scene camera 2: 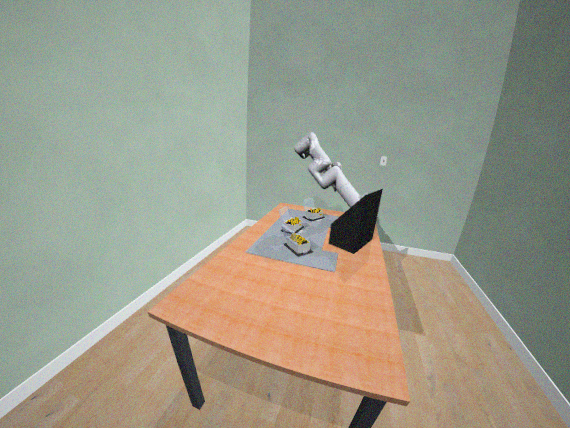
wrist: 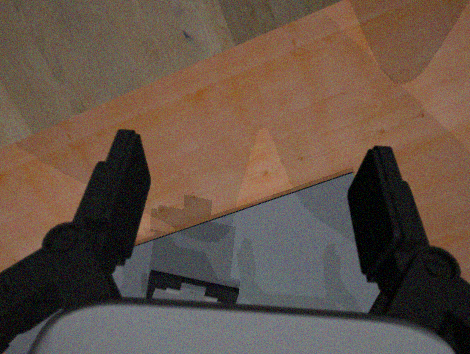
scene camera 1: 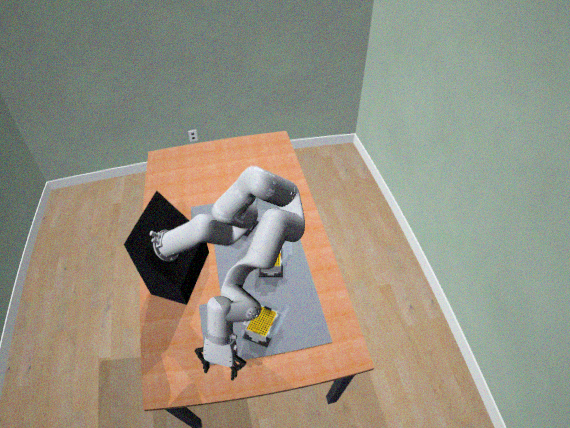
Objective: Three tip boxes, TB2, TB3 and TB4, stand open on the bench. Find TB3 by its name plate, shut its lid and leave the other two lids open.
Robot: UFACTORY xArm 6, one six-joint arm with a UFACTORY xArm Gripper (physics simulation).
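Pixels of known places: gripper, fingertip midpoint: (wrist: 251,162) (scene camera 1: 220,374); arm's base, link origin: (scene camera 2: 358,206) (scene camera 1: 166,245).
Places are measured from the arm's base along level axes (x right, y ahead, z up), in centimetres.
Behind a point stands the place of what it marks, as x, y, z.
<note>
Three pale tip boxes with yellow racks stand on the grey mat. One box (scene camera 1: 262,322) (scene camera 2: 314,215) @(24.7, 30.5, -19.6) (wrist: 192,290) @(36.4, 27.4, -22.0) is nearest my gripper; in the wrist view part of its dark-edged end shows at the bottom. The middle box (scene camera 1: 271,270) @(6.0, 40.8, -21.0) (scene camera 2: 293,226) @(-6.3, 39.9, -18.5) is partly behind my arm in scene view 1. The third box (scene camera 2: 298,244) @(-31.3, 30.6, -17.9) is mostly hidden there. Faint clear lids seem raised at the first two; the third's lid cannot be made out. No name plate is readable, so I cannot tell which is TB3. My gripper (scene camera 1: 220,373) @(53.4, 13.3, -4.6) (wrist: 251,162) @(53.4, 13.3, -4.6) is open and empty, above the table end beside the nearest box.
The grey mat (scene camera 1: 305,320) @(31.5, 49.1, -23.6) (scene camera 2: 270,251) @(-35.2, 45.6, -23.6) (wrist: 300,225) @(38.9, 13.6, -23.6) lies on the wooden table (scene camera 1: 310,365) @(51.0, 45.9, -23.9) (scene camera 2: 280,310) @(-75.8, 26.6, -23.9) (wrist: 220,130) @(51.5, 17.4, -23.9). The black block (scene camera 1: 172,275) @(10.1, 0.5, -6.2) (scene camera 2: 355,225) @(-18.8, 1.1, -6.2) under my arm's base stands at one long side. The table edge and floor show beyond my fingers in the wrist view.
</note>
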